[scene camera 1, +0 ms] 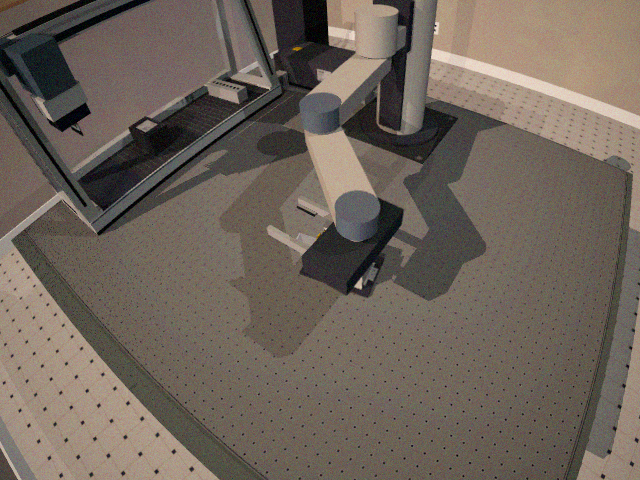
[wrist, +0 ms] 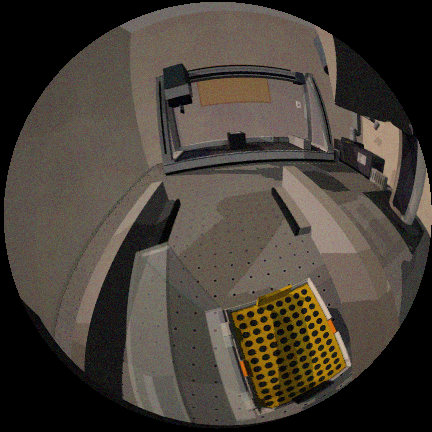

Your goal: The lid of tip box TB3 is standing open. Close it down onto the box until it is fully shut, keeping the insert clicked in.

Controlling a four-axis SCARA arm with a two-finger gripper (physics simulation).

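Frame: origin at the arm's base, x right, y back, z down, level; metres.
Seen in the pictures: gripper, fingertip midpoint: [scene camera 1: 284, 214] [wrist: 223, 184]; arm's base at its link origin: [scene camera 1: 399, 127] [wrist: 399, 215].
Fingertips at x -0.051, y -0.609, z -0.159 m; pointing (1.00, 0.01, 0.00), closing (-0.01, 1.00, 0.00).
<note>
Pixels of each thing's top centre, then the offset from my fingertips to it. "*": a spot on its surface instead. Level surfaces: height alone.
- translucent lid at a spot on its surface: [wrist: 147, 320] * dx -0.088, dy -0.025, dz -0.004 m
- hanging tool head at a spot on its surface: [scene camera 1: 50, 67] * dx +0.516, dy -0.125, dz -0.291 m
- dark cabinet at a spot on its surface: [scene camera 1: 310, 67] * dx +0.426, dy +0.644, dz +0.050 m
- perforated floor mat at its surface level: dz +0.145 m
The tip box [wrist: 226, 327] [scene camera 1: 368, 274] shows low in the wrist view, partly hidden under the gripper head in the scene view. Its yellow perforated insert [wrist: 290, 345] has orange tabs at two sides. A yellow strip shows at the far rim; I cannot tell if the insert is fully seated. The translucent lid [wrist: 147, 320] stands open, raised to the left of the box. My gripper [wrist: 223, 184] [scene camera 1: 284, 215] is shut at its narrowest setting, which leaves a wide gap with nothing held. Its fingertips extend past the box's far side. Contact with the lid cannot be told.
A gantry frame [scene camera 1: 168, 165] [wrist: 250, 164] with a hanging tool head [scene camera 1: 50, 67] [wrist: 176, 82] stands at the far left in the scene view. The arm's column [scene camera 1: 417, 67] rises behind the arm. A dark cabinet [scene camera 1: 310, 67] stands beside it. A perforated floor mat [scene camera 1: 439, 372] surrounds the box.
</note>
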